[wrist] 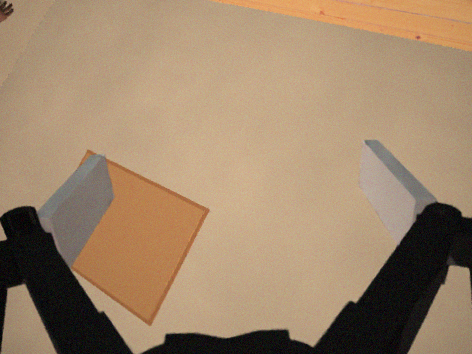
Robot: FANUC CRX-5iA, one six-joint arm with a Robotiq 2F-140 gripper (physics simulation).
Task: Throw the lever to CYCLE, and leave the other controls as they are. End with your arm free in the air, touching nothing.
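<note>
My gripper [233, 169] is wide open, with nothing between its two grey finger pads, which stand far apart at the left and right of the wrist view. The fingers hang in the air and touch nothing that I can see. The lever, its CYCLE marking and the other controls do not show in this view.
The edge of a wooden plank table top [380, 19] crosses the upper right. A beige floor [240, 110] lies below the gripper. An orange-brown square with a darker rim [145, 225] lies behind the left finger. A small dark thing, cut off, shows at the top left corner.
</note>
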